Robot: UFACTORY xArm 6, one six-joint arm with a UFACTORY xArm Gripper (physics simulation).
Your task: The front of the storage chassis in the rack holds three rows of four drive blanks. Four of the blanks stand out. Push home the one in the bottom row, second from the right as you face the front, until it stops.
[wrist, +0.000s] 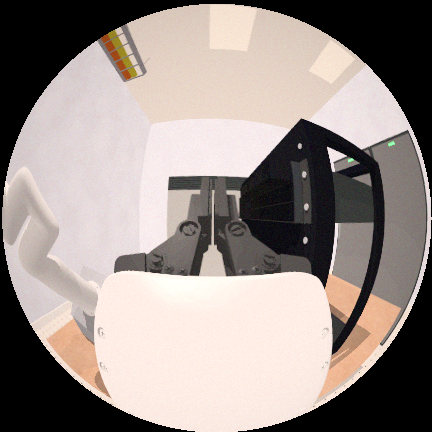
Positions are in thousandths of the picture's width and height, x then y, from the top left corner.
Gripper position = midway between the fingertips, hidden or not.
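Observation:
Black rack (675,466) visible, together with the gripper (492,446).

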